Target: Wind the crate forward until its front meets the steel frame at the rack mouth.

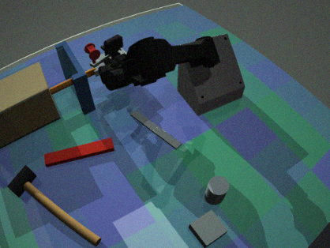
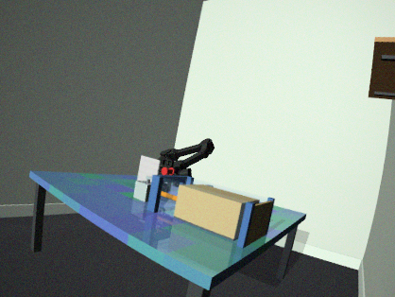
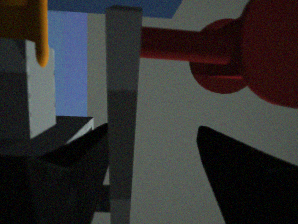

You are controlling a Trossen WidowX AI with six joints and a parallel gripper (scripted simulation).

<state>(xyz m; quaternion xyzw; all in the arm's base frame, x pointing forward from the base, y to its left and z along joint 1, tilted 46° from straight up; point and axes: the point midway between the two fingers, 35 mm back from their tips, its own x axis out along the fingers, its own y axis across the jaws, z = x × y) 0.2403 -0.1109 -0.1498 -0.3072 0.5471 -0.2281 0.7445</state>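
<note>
The crank handle is 10 mm to the left of my gripper tip, 10 mm below it and 10 mm ahead of it. The rest, counted from my gripper tip: grey flat bar (300 mm to the left, 130 mm below, 50 mm behind); then red knob (40 mm ahead, 30 mm to the left, 20 mm above); then grey winch (100 mm below, 60 mm behind, 30 mm to the right).
</note>
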